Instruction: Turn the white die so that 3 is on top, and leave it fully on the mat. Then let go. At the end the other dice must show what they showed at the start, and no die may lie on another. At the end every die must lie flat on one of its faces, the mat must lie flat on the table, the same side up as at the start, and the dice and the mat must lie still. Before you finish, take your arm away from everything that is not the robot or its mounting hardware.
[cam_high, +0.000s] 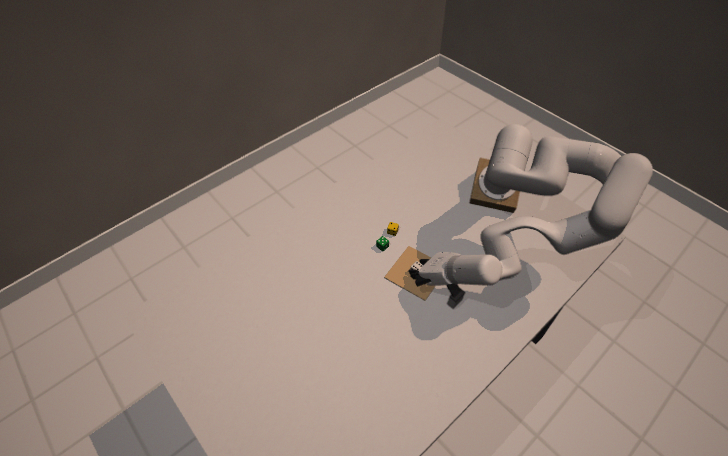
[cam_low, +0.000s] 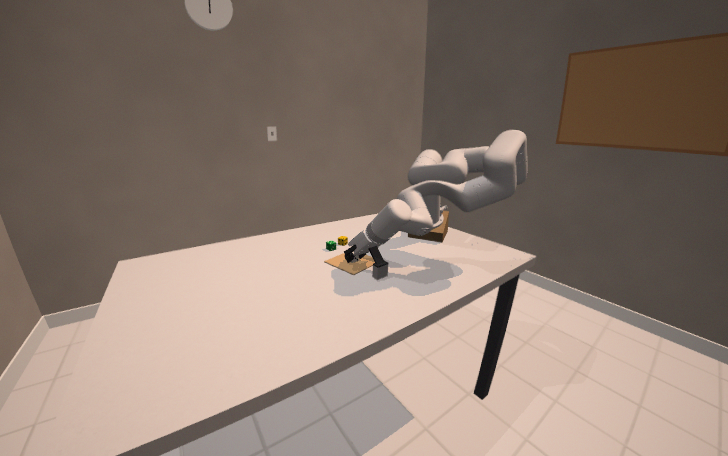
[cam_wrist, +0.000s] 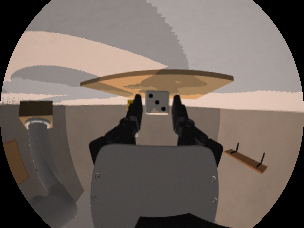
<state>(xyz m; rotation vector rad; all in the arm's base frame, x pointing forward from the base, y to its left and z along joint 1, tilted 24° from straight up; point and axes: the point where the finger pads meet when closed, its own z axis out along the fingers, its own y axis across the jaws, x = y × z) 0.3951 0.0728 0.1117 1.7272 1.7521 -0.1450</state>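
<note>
My gripper is now 10 mm to the left of the white die and 10 mm above it. Also, from my hand: yellow die: 180 mm to the right, 30 mm behind, 20 mm below; then green die: 150 mm to the right, 30 mm ahead, 20 mm below; then mat: 30 mm below, 10 mm to the right.
</note>
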